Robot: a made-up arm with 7 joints. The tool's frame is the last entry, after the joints.
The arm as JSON. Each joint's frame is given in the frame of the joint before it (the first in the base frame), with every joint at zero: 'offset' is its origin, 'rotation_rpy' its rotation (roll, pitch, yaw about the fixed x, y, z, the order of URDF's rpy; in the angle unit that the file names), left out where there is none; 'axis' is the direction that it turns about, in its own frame. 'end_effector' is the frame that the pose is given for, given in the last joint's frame.
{
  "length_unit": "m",
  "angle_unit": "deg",
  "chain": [
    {
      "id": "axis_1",
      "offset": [
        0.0,
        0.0,
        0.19
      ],
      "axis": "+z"
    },
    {
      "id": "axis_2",
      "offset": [
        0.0,
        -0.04,
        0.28
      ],
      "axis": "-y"
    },
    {
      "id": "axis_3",
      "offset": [
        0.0,
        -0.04,
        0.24
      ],
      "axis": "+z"
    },
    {
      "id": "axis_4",
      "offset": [
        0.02,
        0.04,
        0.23
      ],
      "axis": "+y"
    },
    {
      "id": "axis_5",
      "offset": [
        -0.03,
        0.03,
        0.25
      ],
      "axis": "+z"
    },
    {
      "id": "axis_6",
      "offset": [
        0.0,
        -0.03,
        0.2
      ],
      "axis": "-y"
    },
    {
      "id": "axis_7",
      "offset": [
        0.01,
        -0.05,
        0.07
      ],
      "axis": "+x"
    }
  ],
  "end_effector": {
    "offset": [
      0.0,
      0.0,
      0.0
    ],
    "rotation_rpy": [
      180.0,
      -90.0,
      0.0
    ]
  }
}
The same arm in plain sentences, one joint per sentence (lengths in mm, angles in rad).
The arm has seven revolute joints in a row. What follows holds with every joint at zero, and every direction is one of the base frame's. The first joint sits 190.0 mm along +z from the base frame's origin and rotates about +z. The second joint sits 40.0 mm along -y and 280.0 mm along +z from the first joint and rotates about -y. The third joint sits 40.0 mm along -y and 240.0 mm along +z from the second joint and rotates about +z. The fourth joint sits 20.0 mm along +x and 40.0 mm along +y and 230.0 mm along +z from the third joint and rotates about +y. The fifth joint sits 30.0 mm along -x and 30.0 mm along +y and 250.0 mm along +z from the fourth joint and rotates about +z. The sixth joint sits 30.0 mm along -y and 200.0 mm along +z from the fifth joint and rotates about -y. The seventh joint sits 10.0 mm along +x and 50.0 mm along -y and 70.0 mm along +z from the sixth joint and rotates about +x. The tool frame, which is the frame that the pose is given for, sits at the same point as the seventh joint; its axes are the base frame's turned by roll 3.1416, pitch -1.5708 and yaw 0.0000 rad (as in URDF: about the fixed x, then y, then z).
